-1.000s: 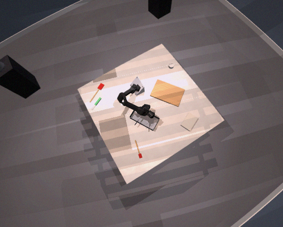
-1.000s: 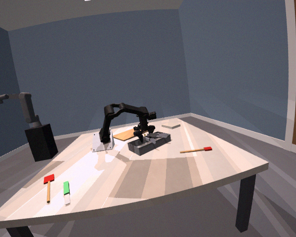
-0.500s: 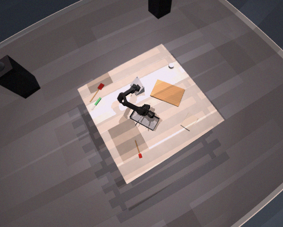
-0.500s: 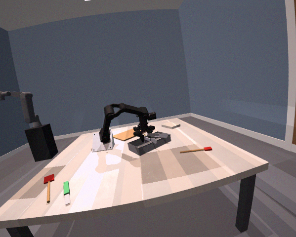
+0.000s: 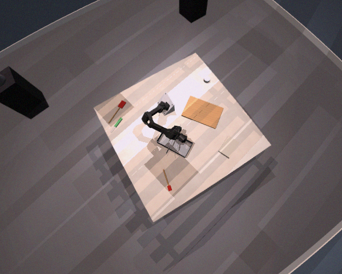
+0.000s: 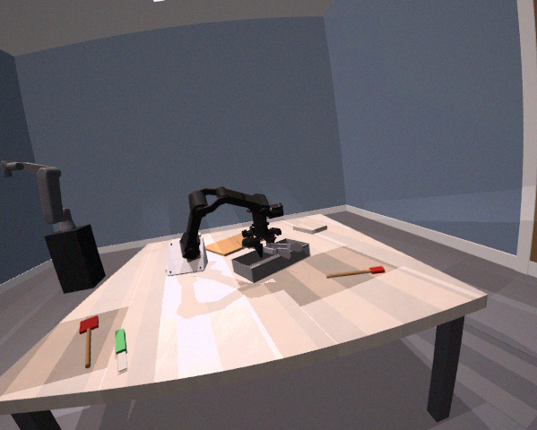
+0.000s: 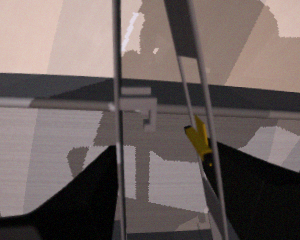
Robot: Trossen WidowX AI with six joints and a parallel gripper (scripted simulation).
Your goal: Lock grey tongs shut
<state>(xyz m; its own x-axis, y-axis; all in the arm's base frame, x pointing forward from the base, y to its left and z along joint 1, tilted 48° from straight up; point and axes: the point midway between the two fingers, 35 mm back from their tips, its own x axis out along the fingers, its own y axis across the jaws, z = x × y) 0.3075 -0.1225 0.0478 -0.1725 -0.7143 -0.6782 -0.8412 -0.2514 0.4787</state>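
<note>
My gripper tip is now 4 cm to the left of the roasting tin and 2 cm short of it. The rest, counted from my gripper tip: flat white slab 36 cm ahead, 34 cm to the left, 2 cm below; wooden board 38 cm to the left, 7 cm behind, 2 cm below; white disc 66 cm to the left, 33 cm behind, 1 cm below.
</note>
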